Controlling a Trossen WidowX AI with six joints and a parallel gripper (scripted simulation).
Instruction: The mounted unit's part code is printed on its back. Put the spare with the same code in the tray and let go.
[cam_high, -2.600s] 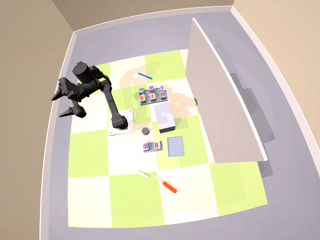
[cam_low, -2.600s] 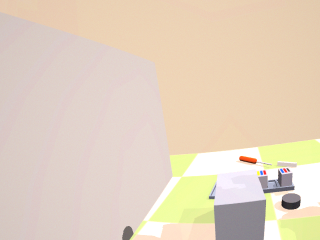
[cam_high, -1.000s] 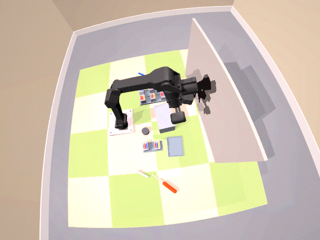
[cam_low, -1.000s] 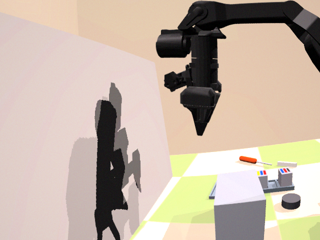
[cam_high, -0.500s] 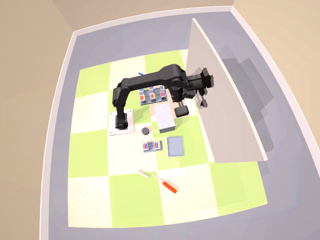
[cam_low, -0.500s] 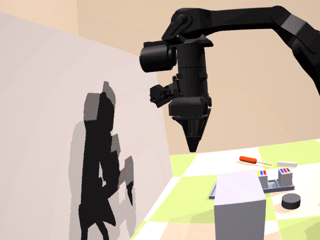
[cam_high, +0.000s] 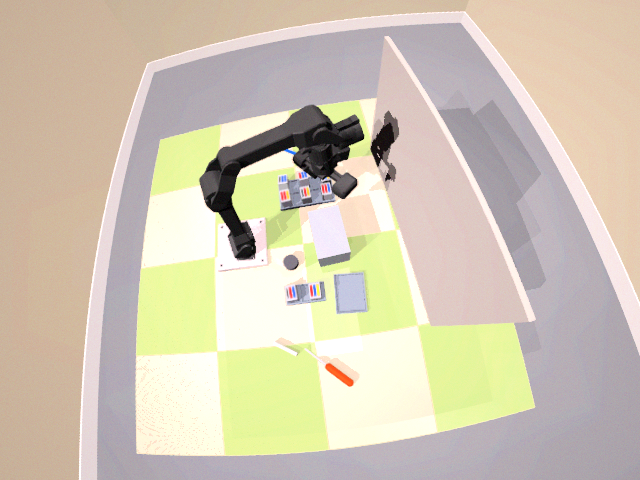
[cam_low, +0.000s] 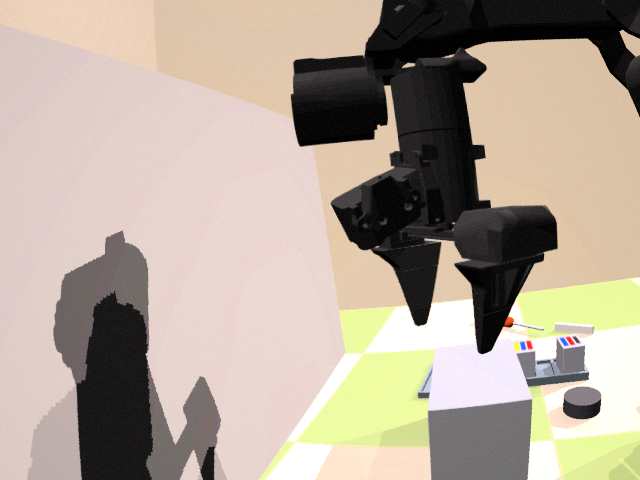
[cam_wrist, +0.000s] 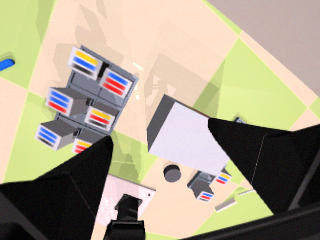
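My gripper tip is 15 cm past the dark spare, 14 cm above it and 6 cm to the right of it. The rest, counted from my gripper tip: grey box 13 cm below, 10 cm to the right, 1 cm behind; tall beige panel 24 cm ahead, 8 cm to the right, 4 cm above; black puck 17 cm to the right, 17 cm below, 15 cm behind.
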